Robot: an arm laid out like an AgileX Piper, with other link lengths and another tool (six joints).
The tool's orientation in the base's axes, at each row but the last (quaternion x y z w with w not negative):
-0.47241 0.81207 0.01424 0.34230
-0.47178 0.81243 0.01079 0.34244
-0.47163 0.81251 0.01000 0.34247
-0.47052 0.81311 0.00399 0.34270
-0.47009 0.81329 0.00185 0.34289
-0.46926 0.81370 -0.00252 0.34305
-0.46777 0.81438 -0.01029 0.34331
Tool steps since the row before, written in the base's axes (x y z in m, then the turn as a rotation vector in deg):
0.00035 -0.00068 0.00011 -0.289 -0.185 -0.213
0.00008 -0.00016 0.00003 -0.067 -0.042 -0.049
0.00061 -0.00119 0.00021 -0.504 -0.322 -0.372
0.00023 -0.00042 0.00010 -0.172 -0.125 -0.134
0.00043 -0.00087 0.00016 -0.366 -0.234 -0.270
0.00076 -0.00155 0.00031 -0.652 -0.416 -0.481
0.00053 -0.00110 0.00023 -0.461 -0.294 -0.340
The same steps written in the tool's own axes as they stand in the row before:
0.00034 -0.00068 -0.00013 0.354 0.186 -0.058
0.00008 -0.00016 -0.00003 0.081 0.044 -0.013
0.00059 -0.00120 -0.00023 0.617 0.325 -0.100
0.00019 -0.00044 -0.00009 0.226 0.105 -0.034
0.00044 -0.00087 -0.00017 0.448 0.236 -0.073
0.00077 -0.00155 -0.00030 0.797 0.421 -0.130
0.00055 -0.00110 -0.00021 0.564 0.298 -0.092

